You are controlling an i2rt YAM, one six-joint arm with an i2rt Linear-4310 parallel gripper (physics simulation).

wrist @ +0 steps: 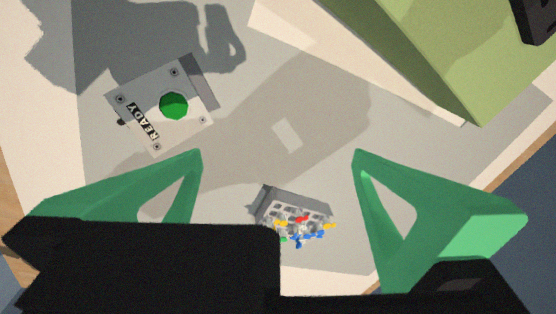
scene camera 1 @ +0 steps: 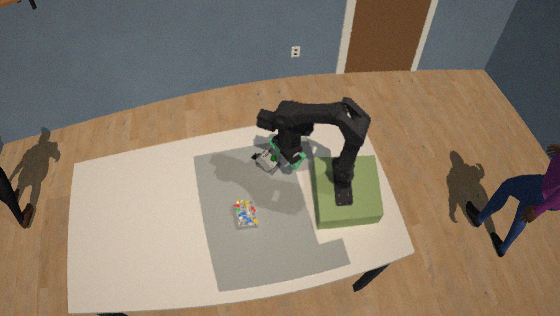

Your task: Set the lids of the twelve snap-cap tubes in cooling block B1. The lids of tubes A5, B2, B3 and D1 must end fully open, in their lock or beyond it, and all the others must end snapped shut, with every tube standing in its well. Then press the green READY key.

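Pixels of known places: gripper, fingertip midpoint: (wrist: 277, 157) (scene camera 1: 287, 160); arm's base at its link origin: (scene camera 1: 342, 182).
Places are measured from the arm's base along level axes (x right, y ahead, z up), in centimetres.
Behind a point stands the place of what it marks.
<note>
The cooling block (scene camera 1: 247, 226) @(y 37.3, x -14.5, z -8.1 cm) (wrist: 300, 198) @(y 34.0, x -8.1, z -8.9 cm) stands on the grey area of the table. It is small in both views. Its tubes carry yellow, red, blue and green lids, with a red lid (wrist: 301, 219) @(y 34.9, x -8.2, z -5.1 cm), a yellow lid (wrist: 329, 226) @(y 34.2, x -13.6, z -5.2 cm) and a blue lid (wrist: 298, 243) @(y 39.7, x -11.1, z -4.7 cm) showing in the wrist view. Which lids are open or shut, and the well labels, are too small to tell. The green READY key (scene camera 1: 273, 158) @(y 26.4, x 13.8, z -2.8 cm) (wrist: 173, 105) @(y 26.1, x 14.2, z -2.8 cm) sits on a grey box, upper left in the wrist view. My gripper (scene camera 1: 286, 153) @(y 21.5, x 6.4, z 5.9 cm) (wrist: 277, 157) @(y 21.5, x 6.4, z 5.9 cm) is wide open and empty, high above the table, apart from block and key box.
A large olive-green block (scene camera 1: 369, 180) @(y -12.0, x 0.2, z 0.0 cm) (wrist: 480, 90) @(y 8.4, x -9.8, z -1.5 cm) stands at the right, with the black arm base (scene camera 1: 343, 195) @(y 0.3, x -6.1, z 0.0 cm) (wrist: 540, 20) @(y 2.6, x -7.3, z -0.1 cm) on it. A small pale patch (scene camera 1: 276, 195) @(y 25.5, x 0.5, z -9.8 cm) (wrist: 287, 135) @(y 25.6, x 0.4, z -9.8 cm) lies inside the arm's shadow between key box and cooling block. The white table (scene camera 1: 135, 225) @(y 87.7, x -16.1, z -10.0 cm) extends left.
</note>
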